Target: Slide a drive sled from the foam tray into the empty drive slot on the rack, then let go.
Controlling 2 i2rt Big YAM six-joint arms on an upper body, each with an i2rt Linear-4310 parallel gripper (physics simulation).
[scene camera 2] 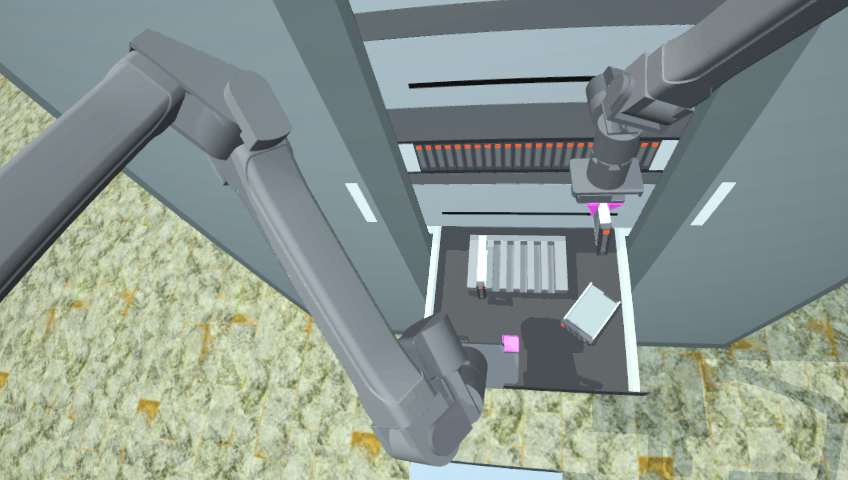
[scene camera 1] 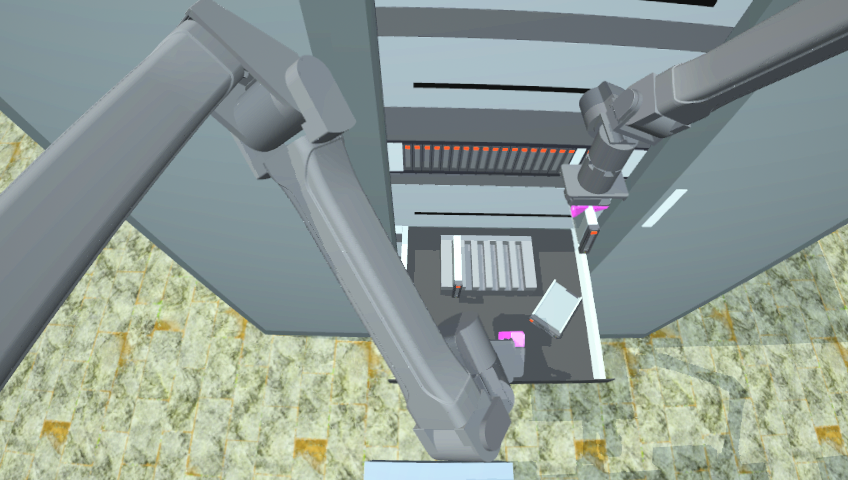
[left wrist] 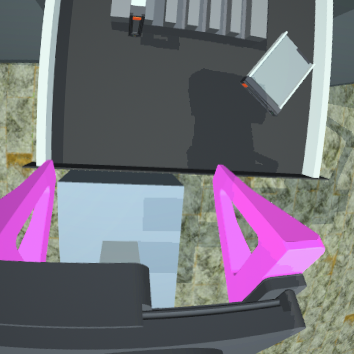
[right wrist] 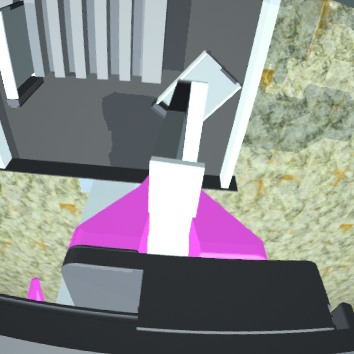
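Note:
My right gripper is shut on a narrow drive sled. The sled is upright, its orange-marked end away from the fingers, in front of and below the row of drives. A pale gap shows in this row in scene camera 1; the right wrist hides that part in scene camera 2. The grey foam tray holds another upright sled in a left slot. My left gripper is open and empty.
A loose sled lies flat and askew, right of the foam tray. The drawer's pale right wall stands beside it. The left arm reaches across the drawer's front left. Cabinet sides flank the rack.

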